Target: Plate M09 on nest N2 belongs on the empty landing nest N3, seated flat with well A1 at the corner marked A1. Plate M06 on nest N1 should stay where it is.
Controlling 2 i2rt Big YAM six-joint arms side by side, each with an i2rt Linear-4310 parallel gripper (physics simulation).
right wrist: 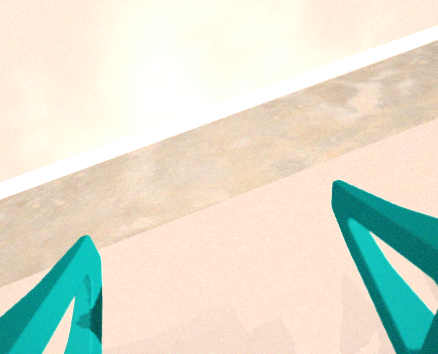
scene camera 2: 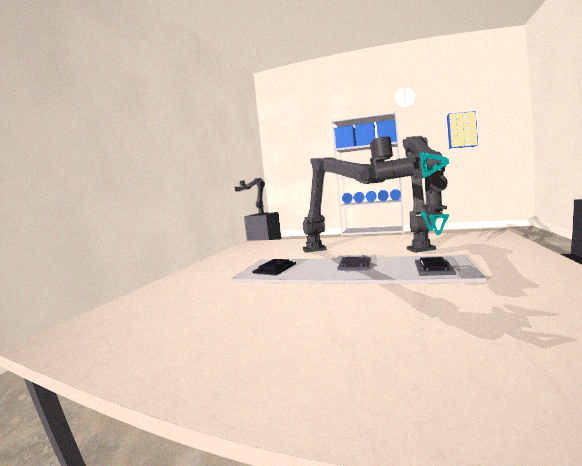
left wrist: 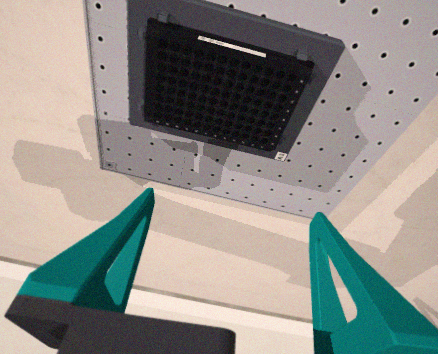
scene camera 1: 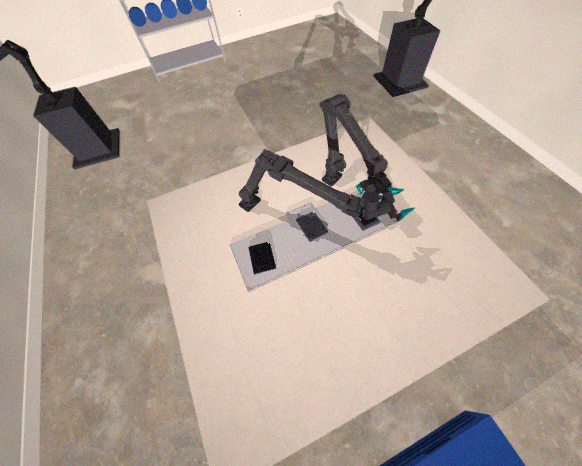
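Observation:
A black plate (scene camera 2: 434, 263) (left wrist: 225, 90) sits in the dark nest (left wrist: 307, 100) at the board's right end; its nest's A1 tag (left wrist: 280, 156) is at the lower right in the left wrist view. Another black plate (scene camera 1: 262, 258) (scene camera 2: 274, 266) is at the board's left end. The middle nest (scene camera 1: 312, 226) (scene camera 2: 354, 262) carries no plate. I cannot read which plate is M09 or M06. My left gripper (scene camera 2: 434, 232) (left wrist: 234, 206) is open and empty, above the right-end plate. My right gripper (scene camera 1: 409, 199) (scene camera 2: 446, 161) (right wrist: 214, 219) is open and empty, higher up.
The nests stand on a pale perforated board (scene camera 1: 241, 260) (scene camera 2: 320, 275) on the table (scene camera 1: 350, 340) (scene camera 2: 250, 350). In scene camera 1 the right arm (scene camera 1: 315, 187) crosses above the board and hides much of its right end. The two arms are close together there.

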